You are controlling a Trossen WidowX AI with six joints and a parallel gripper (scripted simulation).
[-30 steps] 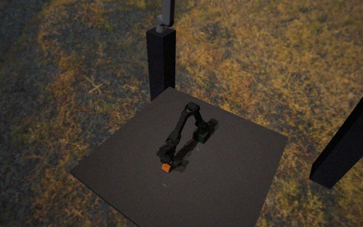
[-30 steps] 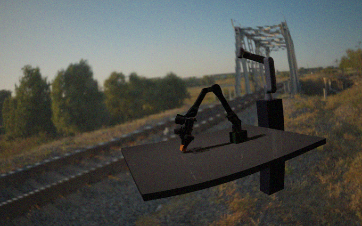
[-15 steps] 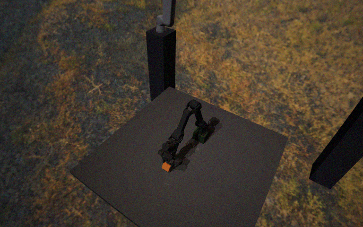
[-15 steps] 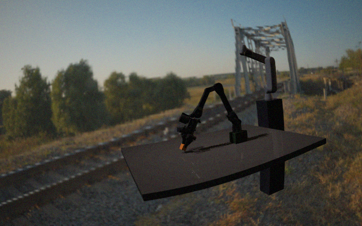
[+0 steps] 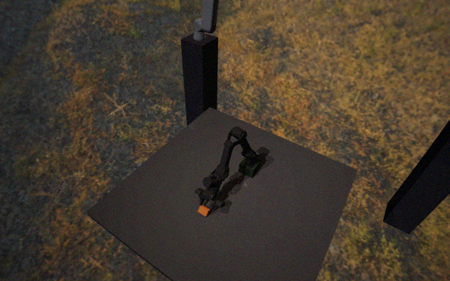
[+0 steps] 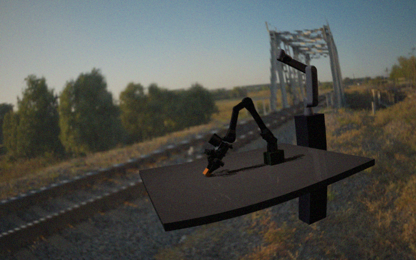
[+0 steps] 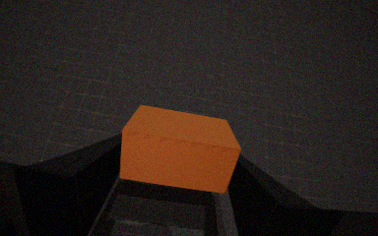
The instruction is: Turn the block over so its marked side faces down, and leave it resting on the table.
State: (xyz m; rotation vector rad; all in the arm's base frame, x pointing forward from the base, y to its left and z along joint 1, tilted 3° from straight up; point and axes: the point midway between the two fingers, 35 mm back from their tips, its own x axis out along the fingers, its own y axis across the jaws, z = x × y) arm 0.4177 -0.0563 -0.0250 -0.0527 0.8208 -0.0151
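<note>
The orange block lies 10 mm below my gripper tip.
</note>
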